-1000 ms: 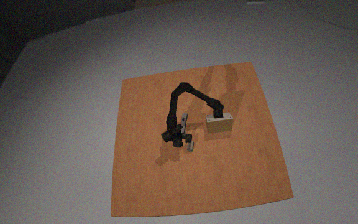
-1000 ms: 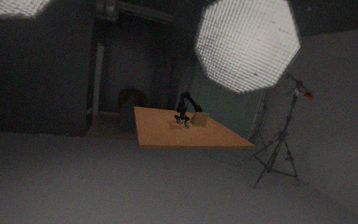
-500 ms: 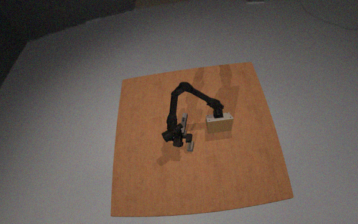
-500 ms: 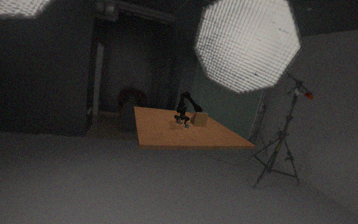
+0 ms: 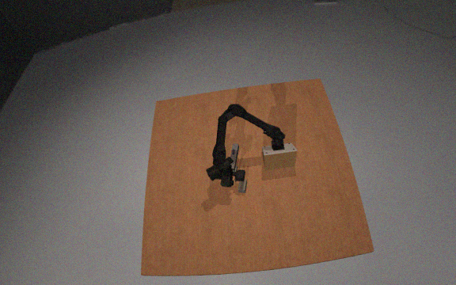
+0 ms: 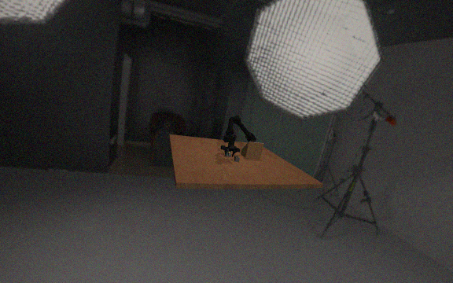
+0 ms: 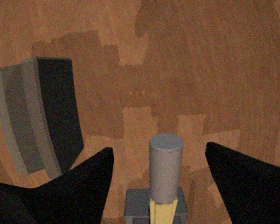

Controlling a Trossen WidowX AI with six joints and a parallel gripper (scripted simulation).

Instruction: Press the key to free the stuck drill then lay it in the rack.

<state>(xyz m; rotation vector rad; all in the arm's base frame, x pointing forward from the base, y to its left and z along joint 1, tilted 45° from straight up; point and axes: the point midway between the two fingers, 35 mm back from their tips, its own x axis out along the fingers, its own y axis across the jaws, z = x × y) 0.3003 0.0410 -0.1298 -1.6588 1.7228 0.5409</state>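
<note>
Right now the drill is 40 mm to the right of my gripper tip, 30 mm above it and 10 mm behind it. Also, from my gripper tip: grey rack (70 mm behind, 40 mm to the left); holder block (130 mm to the right, 30 mm behind, 20 mm above).
</note>
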